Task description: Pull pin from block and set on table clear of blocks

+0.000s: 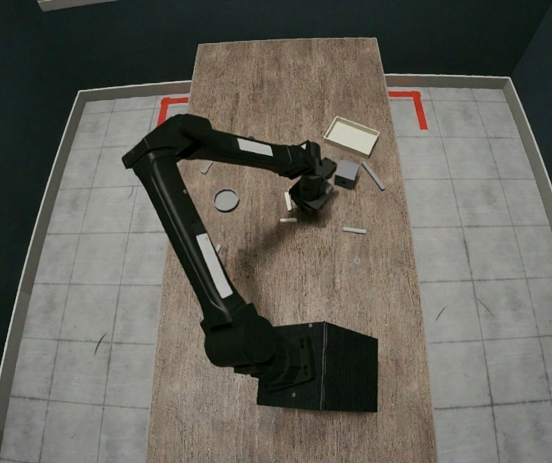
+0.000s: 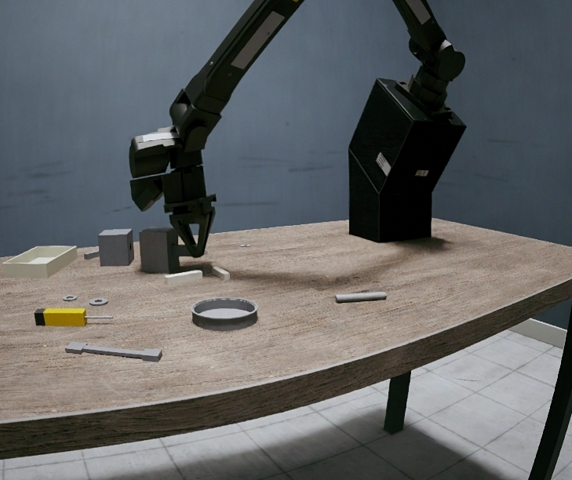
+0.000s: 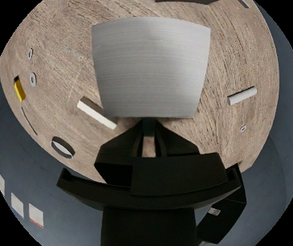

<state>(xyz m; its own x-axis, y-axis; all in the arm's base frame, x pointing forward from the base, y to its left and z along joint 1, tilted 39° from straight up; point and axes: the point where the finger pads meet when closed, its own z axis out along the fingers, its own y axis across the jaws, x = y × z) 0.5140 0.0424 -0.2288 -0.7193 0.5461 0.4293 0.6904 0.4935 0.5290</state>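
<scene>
The grey pin lies 2 cm to the right of my hand and 2 cm ahead of it. From my hand the other things lie so: grey ring dish: 25 cm to the left, 9 cm ahead, 2 cm below; darker grey block: 14 cm to the right, 10 cm ahead; light grey block: 5 cm to the right, 5 cm ahead.
</scene>
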